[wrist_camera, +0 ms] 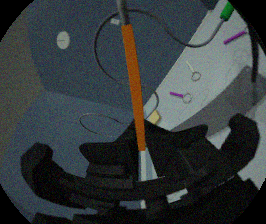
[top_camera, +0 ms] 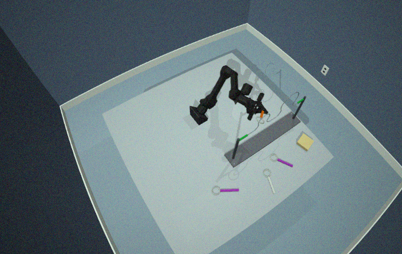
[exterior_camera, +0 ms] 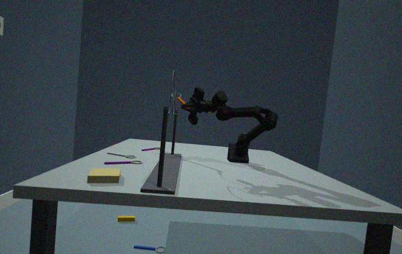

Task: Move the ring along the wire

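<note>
My gripper tip is now 10 mm short of the orange-handled ring, 80 mm to the left of it and 40 mm below it. Round my gripper tip: yellow block (290 mm ahead, 430 mm to the right, 780 mm below); then blue-handled ring (80 mm ahead, 120 mm to the right, 790 mm below); then white-handled ring (290 mm ahead, 160 mm to the right, 290 mm below).
</note>
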